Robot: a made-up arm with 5 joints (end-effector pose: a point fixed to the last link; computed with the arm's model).
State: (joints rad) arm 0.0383 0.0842 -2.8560 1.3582 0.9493
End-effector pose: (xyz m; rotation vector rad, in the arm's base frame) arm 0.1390 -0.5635 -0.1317 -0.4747 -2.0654 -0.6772
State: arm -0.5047 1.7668 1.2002 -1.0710 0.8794
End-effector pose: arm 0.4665 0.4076 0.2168 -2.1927 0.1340 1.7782
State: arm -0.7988 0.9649 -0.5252 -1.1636 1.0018
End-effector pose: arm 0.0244 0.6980 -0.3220 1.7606 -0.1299 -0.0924
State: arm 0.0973 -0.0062 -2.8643 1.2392 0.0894
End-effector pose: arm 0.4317 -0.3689 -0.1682 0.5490 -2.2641 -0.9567
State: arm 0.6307 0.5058 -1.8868 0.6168 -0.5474
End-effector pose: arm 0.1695 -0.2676 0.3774 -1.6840 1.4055 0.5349
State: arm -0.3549 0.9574 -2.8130 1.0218 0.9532
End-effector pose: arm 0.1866 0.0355 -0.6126 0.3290 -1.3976 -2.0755
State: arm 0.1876 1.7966 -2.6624 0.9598 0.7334
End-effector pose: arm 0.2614 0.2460 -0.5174 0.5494 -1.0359 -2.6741
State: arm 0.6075 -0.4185 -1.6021 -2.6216 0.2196
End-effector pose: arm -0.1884 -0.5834 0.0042 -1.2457 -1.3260 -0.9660
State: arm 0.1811 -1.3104 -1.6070 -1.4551 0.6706
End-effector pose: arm -0.2214 -0.1922 0.5555 -2.1912 0.1994 -0.4611
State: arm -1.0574 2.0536 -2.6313 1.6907 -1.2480
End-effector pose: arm 0.5847 0.1568 0.0634 -0.0633 -1.3179 1.3106
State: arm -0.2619 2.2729 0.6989 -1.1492 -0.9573
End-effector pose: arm 0.1891 -0.2308 0.3394 -1.2624 -1.6924 0.3467
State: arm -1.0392 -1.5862 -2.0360 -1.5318 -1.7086
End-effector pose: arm -0.2884 -0.3211 -0.5595 -1.3375 -1.4069 -2.0593
